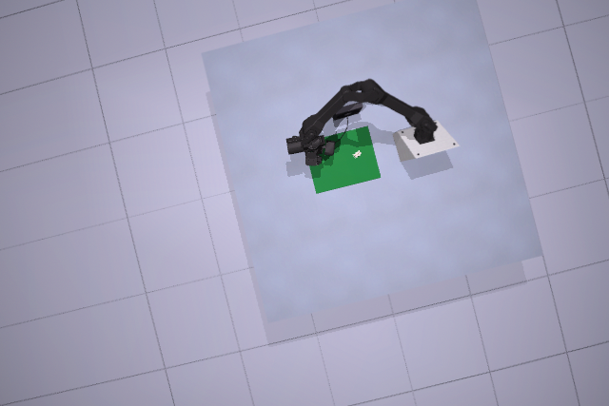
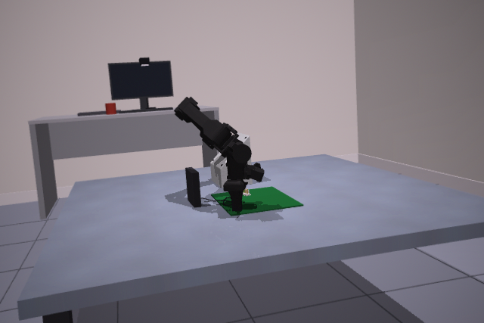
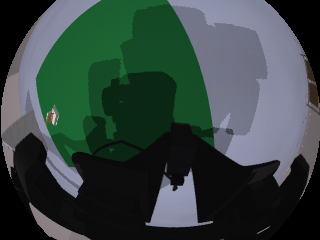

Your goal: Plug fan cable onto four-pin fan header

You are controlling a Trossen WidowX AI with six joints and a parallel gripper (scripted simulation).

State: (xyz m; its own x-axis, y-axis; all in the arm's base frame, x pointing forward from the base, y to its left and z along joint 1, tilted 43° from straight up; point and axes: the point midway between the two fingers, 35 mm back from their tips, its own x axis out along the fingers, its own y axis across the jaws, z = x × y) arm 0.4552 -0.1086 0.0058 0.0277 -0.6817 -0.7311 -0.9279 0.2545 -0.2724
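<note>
The four-pin header is 190 mm behind my gripper tip, 80 mm to the left of it and 20 mm below it. Also, from my gripper tip: black fan plug: 10 mm to the right, 10 mm above; black fan: 180 mm behind, 110 mm to the right, 40 mm above; green board: 120 mm behind, 80 mm to the left, 30 mm below.
</note>
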